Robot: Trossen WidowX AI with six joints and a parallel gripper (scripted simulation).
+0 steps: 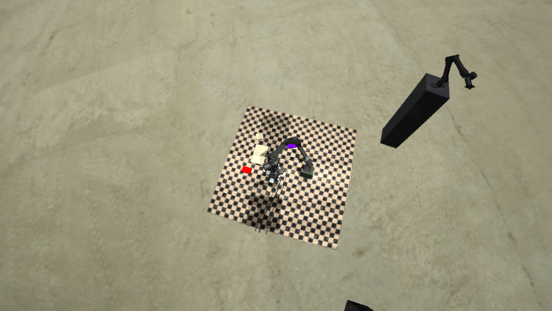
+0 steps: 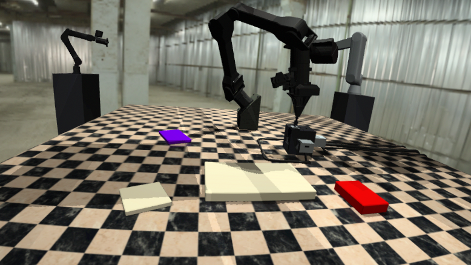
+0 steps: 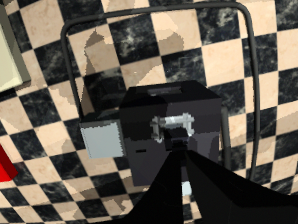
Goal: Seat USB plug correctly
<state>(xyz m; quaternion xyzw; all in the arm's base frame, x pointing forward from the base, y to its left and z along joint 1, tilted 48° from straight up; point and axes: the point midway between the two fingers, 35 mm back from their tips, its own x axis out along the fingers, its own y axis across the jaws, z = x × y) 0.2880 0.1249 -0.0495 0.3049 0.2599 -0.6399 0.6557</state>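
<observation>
Now: the usb plug 2 cm below my gripper tip. Round my gripper tip: large cream slab: 23 cm ahead, 15 cm to the right, 10 cm below; then red block: 29 cm ahead, 10 cm below, 5 cm to the left; then purple tile: 38 cm to the right, 10 cm below, 6 cm behind.
</observation>
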